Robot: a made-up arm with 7 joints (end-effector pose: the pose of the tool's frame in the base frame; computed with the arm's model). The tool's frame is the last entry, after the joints. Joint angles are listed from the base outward.
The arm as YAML. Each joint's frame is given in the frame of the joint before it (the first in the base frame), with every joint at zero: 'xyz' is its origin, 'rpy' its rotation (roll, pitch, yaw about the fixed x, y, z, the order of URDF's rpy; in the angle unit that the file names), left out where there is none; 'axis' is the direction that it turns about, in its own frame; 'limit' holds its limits. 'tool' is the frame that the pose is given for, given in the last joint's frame.
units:
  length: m
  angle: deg
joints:
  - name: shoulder
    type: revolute
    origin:
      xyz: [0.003, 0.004, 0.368]
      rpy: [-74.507, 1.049, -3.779]
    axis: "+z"
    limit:
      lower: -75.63
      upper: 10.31
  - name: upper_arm
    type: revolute
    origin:
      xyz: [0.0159, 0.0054, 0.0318]
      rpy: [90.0, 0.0, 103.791]
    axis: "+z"
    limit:
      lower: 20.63
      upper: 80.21
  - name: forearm
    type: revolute
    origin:
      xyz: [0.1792, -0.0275, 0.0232]
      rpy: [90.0, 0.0, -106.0]
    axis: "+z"
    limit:
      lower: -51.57
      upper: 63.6
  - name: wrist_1
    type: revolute
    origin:
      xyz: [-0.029, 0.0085, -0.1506]
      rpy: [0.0, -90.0, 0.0]
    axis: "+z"
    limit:
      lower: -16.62
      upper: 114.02
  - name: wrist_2
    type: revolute
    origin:
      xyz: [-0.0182, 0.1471, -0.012]
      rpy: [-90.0, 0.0, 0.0]
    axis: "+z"
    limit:
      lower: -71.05
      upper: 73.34
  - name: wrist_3
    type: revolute
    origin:
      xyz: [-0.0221, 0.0, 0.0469]
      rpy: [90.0, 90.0, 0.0]
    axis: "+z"
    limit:
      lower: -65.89
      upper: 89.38
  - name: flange
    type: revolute
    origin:
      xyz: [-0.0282, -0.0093, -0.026]
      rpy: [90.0, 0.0, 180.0]
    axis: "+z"
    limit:
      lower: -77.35
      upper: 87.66
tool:
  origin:
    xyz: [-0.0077, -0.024, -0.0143]
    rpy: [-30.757, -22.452, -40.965]
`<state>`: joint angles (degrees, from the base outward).
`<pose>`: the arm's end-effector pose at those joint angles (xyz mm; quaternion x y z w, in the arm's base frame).
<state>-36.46 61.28 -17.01 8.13 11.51 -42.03 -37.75</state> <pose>372.3 320.3 229.9 0.3777 0.2034 -0.7510 0.5019</pose>
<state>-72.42 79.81 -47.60 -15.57 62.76 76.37 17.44</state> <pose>348.3 276.6 492.0 0.6579 -0.1660 0.2612 0.6866</pose>
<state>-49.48 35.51 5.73 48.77 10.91 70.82 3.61</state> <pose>389.2 270.4 99.3 -0.2416 0.4584 0.1719 0.8378</pose>
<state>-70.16 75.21 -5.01 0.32 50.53 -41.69 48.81</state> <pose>357.7 303.8 581.4 0.7245 -0.4990 -0.2965 0.3716</pose>
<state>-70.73 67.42 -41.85 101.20 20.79 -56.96 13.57</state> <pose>262.0 516.5 308.8 0.3619 0.2322 -0.2740 0.8603</pose>
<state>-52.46 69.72 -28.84 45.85 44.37 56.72 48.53</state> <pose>321.6 489.3 328.9 0.6832 0.1752 0.3839 0.5959</pose>
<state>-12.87 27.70 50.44 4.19 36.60 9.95 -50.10</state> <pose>170.1 382.5 80.4 -0.0906 0.3021 -0.2185 0.9234</pose>
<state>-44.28 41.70 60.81 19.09 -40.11 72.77 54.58</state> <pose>346.1 365.4 267.7 -0.5316 -0.0587 0.3203 0.7819</pose>
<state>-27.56 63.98 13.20 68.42 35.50 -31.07 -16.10</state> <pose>177.4 531.7 169.6 0.1639 0.4400 -0.2544 0.8455</pose>
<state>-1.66 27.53 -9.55 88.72 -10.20 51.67 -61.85</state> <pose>-93.6 278.9 -60.9 -0.7610 0.5524 0.2417 0.2394</pose>
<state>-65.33 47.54 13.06 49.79 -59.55 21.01 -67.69</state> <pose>442.5 296.4 317.9 -0.4430 -0.1916 -0.7341 0.4777</pose>
